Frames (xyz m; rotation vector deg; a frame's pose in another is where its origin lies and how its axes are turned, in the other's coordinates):
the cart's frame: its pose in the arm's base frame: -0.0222 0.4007 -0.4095 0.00 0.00 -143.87
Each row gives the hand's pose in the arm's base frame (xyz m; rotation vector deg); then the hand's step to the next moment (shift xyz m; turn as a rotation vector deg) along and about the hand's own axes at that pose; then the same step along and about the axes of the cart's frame.
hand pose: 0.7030 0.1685 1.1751 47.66 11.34 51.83
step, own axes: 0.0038 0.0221 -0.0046 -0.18 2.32 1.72
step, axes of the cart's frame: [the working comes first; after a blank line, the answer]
step, axes of the arm's base frame: -0.0135 0.0129 0.0133 -0.72 -0.31 2.79

0.0033 -0.0184 0.0133 0.76 -0.17 2.79
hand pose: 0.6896 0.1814 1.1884 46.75 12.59 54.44
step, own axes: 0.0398 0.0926 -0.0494 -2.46 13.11 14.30
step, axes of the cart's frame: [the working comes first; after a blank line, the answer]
step, axes of the arm's base frame: -0.0604 0.0866 0.0381 -2.58 -5.27 18.65

-0.0022 -0.1056 0.0381 5.19 2.74 18.65
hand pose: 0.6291 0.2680 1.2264 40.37 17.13 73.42
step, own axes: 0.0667 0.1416 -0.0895 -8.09 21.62 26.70
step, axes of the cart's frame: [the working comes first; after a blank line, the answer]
step, axes of the arm's base frame: -0.1412 0.1071 0.0329 -3.61 -13.47 32.42

0.0509 -0.1698 0.0329 10.86 8.76 32.42
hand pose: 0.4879 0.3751 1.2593 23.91 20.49 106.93
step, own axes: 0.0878 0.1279 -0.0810 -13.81 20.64 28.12
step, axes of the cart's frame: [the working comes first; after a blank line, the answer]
step, axes of the arm's base frame: -0.1705 0.0389 -0.0062 -0.41 -18.51 32.63

0.1148 -0.1319 -0.0062 11.25 14.71 32.63
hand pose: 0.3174 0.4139 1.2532 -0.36 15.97 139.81
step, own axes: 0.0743 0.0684 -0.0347 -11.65 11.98 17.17
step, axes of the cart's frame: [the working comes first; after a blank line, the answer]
step, axes of the arm's base frame: -0.1029 -0.0117 -0.0260 2.63 -12.86 20.04

0.0900 -0.0512 -0.0260 5.46 11.94 20.04
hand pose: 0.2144 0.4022 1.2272 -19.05 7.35 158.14
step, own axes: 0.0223 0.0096 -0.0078 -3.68 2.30 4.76
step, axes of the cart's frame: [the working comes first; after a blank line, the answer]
step, axes of the arm's base frame: -0.0220 -0.0024 -0.0126 1.50 -2.76 5.62

0.0192 -0.0110 -0.0126 0.42 3.12 5.62
